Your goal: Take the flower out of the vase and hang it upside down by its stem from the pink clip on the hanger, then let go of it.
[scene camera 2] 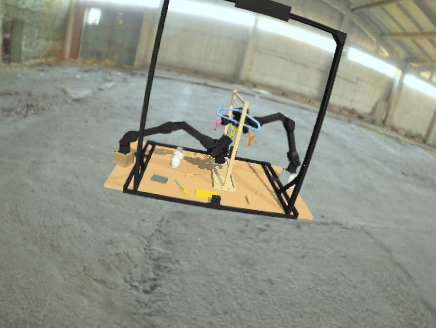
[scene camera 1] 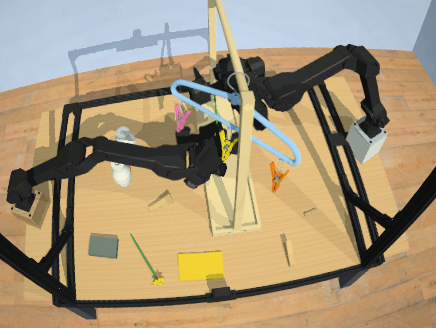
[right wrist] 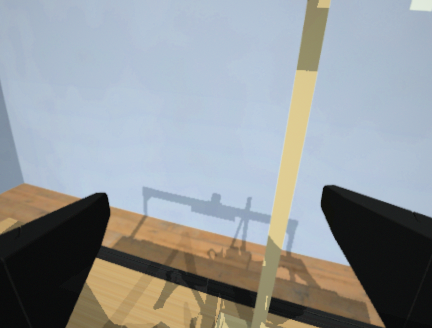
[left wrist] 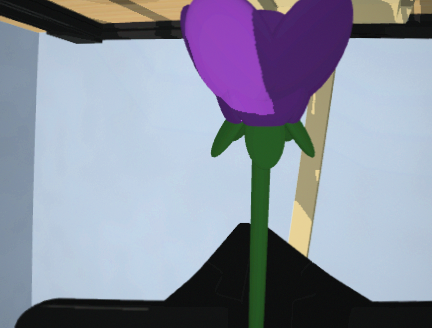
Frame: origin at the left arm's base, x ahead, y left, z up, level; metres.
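Where they show: left gripper, between the fingertips: (scene camera 2: 225, 148) (left wrist: 250, 234); right gripper, between the fingertips: (scene camera 2: 229, 117) (scene camera 1: 210, 61) (right wrist: 217, 199); left arm's base, origin of its link: (scene camera 2: 124, 151) (scene camera 1: 25, 201); right arm's base, origin of its link: (scene camera 2: 291, 171) (scene camera 1: 370, 128).
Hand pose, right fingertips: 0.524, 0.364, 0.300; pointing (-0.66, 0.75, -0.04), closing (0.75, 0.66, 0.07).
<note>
Things, the pixels of their top centre, and the offset from my right fingertips, as dx, dy, dz. "*": a spot on its surface instead.
- purple flower, a spot on its surface: (left wrist: 267, 65) * +0.032, -0.072, -0.253
- pink clip, centre of its top: (scene camera 1: 178, 101) (scene camera 2: 218, 115) -0.027, -0.168, +0.027
- blue hanger, a spot on its surface: (scene camera 1: 290, 145) * +0.210, -0.264, +0.072
- white vase, centre of its top: (scene camera 1: 117, 163) (scene camera 2: 177, 153) -0.241, -0.168, -0.279
- yellow clip, centre of its top: (scene camera 1: 227, 145) +0.087, -0.223, -0.022
- orange clip, centre of its top: (scene camera 1: 277, 176) +0.199, -0.275, -0.021
- grey block, centre of its top: (scene camera 1: 102, 246) (scene camera 2: 159, 177) -0.232, -0.403, -0.362
- yellow sheet, centre of its top: (scene camera 1: 200, 266) (scene camera 2: 206, 194) +0.055, -0.379, -0.371
- yellow flower, centre of its top: (scene camera 1: 143, 256) -0.099, -0.401, -0.344
My left gripper (scene camera 1: 216, 125) (left wrist: 250, 234) is shut on the stem of the purple flower (left wrist: 267, 65). The bloom hangs toward the table, and its green stem (scene camera 1: 216, 107) rises above the fingers. The bloom is hidden in scene camera 1. My right gripper (right wrist: 217, 199) is wide open and empty, behind the hanger. The pink clip (scene camera 1: 181, 119) (scene camera 2: 217, 124) hangs from the left end of the blue hanger (scene camera 1: 290, 145) (scene camera 2: 254, 125), left of the stem and apart from it in scene camera 1. The white vase (scene camera 1: 121, 175) (scene camera 2: 175, 160) stands at the left, partly behind my left arm.
A yellow clip (scene camera 1: 227, 146) and an orange clip (scene camera 1: 276, 177) hang from the hanger. The wooden stand (scene camera 1: 243, 175) rises beside my left gripper. A grey block (scene camera 1: 103, 246), a yellow sheet (scene camera 1: 201, 266) and a yellow flower (scene camera 1: 145, 257) lie near the front edge.
</note>
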